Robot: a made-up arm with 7 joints. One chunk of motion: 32 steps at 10 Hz.
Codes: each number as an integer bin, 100 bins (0 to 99) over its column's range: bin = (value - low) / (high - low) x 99, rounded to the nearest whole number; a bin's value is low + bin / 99 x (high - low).
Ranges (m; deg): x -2.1..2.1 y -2.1..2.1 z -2.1..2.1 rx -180..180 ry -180..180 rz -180..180
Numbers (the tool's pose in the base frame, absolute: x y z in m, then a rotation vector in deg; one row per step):
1: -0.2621 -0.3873 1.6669 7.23 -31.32 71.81
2: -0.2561 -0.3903 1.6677 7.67 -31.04 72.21
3: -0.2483 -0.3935 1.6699 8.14 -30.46 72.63
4: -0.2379 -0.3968 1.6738 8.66 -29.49 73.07
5: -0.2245 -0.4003 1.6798 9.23 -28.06 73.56
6: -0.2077 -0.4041 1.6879 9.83 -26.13 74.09
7: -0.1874 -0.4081 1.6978 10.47 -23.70 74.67
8: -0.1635 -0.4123 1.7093 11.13 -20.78 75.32
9: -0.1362 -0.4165 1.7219 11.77 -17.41 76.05
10: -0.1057 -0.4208 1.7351 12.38 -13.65 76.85
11: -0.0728 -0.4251 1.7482 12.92 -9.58 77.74
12: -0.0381 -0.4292 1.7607 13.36 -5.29 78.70
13: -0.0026 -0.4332 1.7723 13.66 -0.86 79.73
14: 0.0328 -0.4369 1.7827 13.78 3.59 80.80
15: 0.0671 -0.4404 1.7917 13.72 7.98 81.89
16: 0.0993 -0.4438 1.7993 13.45 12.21 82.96
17: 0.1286 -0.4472 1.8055 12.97 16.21 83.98
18: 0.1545 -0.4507 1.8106 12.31 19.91 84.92
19: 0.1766 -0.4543 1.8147 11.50 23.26 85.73
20: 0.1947 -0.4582 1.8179 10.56 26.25 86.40
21: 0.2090 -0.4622 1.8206 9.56 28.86 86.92
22: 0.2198 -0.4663 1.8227 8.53 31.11 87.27
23: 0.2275 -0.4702 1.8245 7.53 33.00 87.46
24: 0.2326 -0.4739 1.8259 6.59 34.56 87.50
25: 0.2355 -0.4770 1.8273 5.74 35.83 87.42
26: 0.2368 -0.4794 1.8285 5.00 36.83 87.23
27: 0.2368 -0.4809 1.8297 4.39 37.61 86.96
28: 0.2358 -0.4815 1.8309 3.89 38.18 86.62
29: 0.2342 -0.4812 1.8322 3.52 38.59 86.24
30: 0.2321 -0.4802 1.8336 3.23 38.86 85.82
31: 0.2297 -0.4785 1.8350 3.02 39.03 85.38
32: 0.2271 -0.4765 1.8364 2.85 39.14 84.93
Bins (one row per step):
1: 43 40 89 51 41 69
2: 43 40 89 52 41 69
3: 44 40 89 52 41 69
4: 44 40 89 52 41 70
5: 44 40 89 52 42 70
6: 45 40 89 52 42 70
7: 45 40 90 52 43 70
8: 46 40 90 53 44 70
9: 46 40 90 53 45 70
10: 47 40 90 53 46 71
11: 48 39 91 53 47 71
12: 49 39 91 53 48 71
13: 49 39 91 53 49 71
14: 50 39 92 53 50 72
15: 51 39 92 53 52 72
16: 52 39 92 53 53 72
17: 53 39 92 53 54 73
18: 53 39 92 53 55 73
19: 54 39 92 53 56 73
20: 54 39 92 52 57 73
21: 54 39 92 52 57 73
22: 55 39 92 52 58 73
23: 55 38 93 52 59 74
24: 55 38 93 51 59 74
25: 55 38 93 51 59 74
26: 55 38 93 51 60 73
27: 55 38 93 51 60 73
28: 55 38 93 51 60 73
29: 55 38 93 50 60 73
30: 55 38 93 50 60 73
31: 55 38 93 50 60 73
32: 55 38 93 50 60 73

